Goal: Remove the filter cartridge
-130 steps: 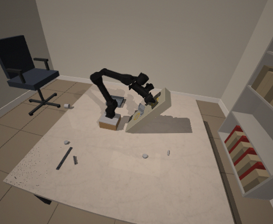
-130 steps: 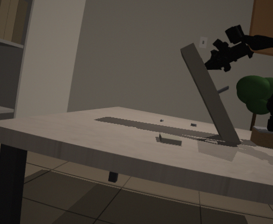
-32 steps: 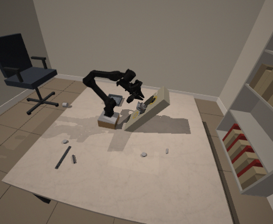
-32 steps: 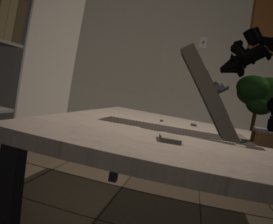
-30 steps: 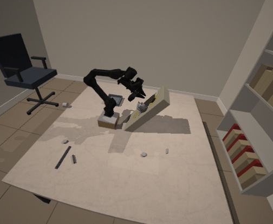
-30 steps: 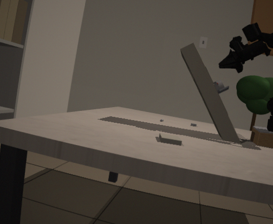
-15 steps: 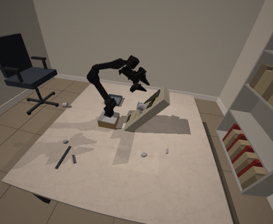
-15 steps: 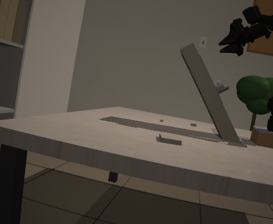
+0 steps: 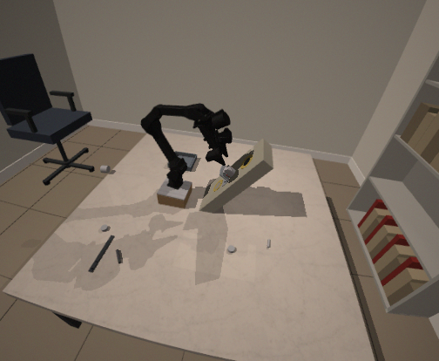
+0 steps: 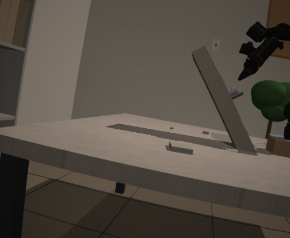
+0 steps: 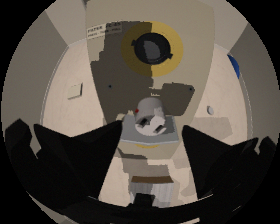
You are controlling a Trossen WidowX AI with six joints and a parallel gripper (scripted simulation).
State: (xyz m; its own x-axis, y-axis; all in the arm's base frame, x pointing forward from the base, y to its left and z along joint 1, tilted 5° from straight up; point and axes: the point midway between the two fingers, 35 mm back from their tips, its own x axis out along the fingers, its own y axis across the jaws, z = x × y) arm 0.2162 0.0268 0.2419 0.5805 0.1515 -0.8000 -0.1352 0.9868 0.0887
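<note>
My gripper tip is now 20 mm short of the round filter cartridge and 50 mm above it. Round my gripper tip: grey tray (350 mm behind, 230 mm to the left, 250 mm below); small peg (280 mm ahead, 160 mm to the right, 260 mm below); grey flap (10 mm ahead, 90 mm below).
</note>
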